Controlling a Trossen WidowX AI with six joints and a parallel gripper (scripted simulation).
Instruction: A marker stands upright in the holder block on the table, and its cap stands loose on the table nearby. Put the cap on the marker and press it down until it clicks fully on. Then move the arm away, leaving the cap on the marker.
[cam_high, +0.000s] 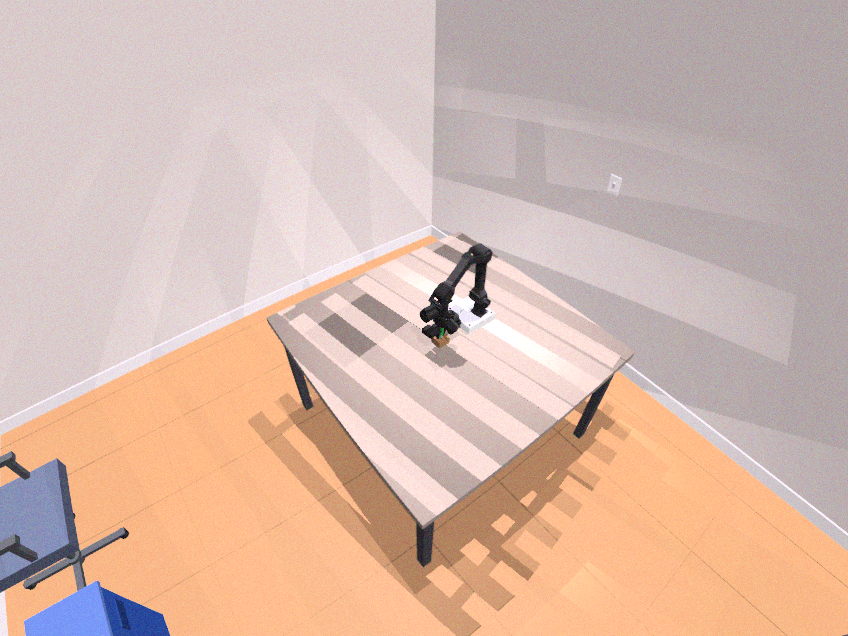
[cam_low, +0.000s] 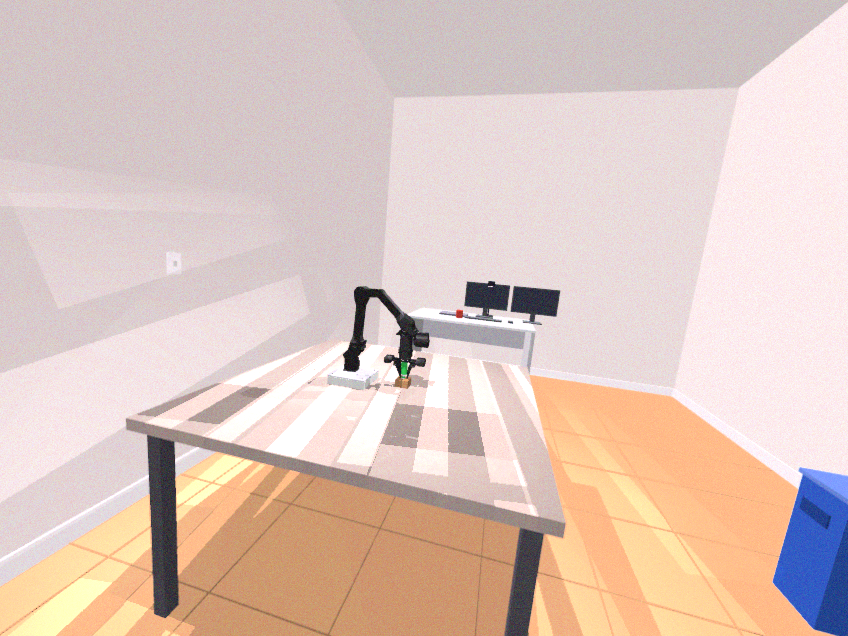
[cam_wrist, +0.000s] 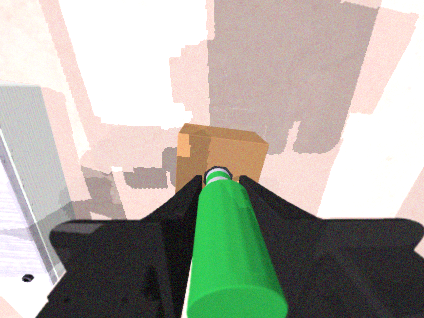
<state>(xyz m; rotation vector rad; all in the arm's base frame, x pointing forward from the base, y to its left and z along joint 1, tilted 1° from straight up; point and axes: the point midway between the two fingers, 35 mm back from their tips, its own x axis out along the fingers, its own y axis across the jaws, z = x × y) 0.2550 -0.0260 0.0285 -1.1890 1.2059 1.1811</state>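
My gripper tip is now 20 mm above the holder block. The rest, counted from my gripper tip: green cap 50 mm above.
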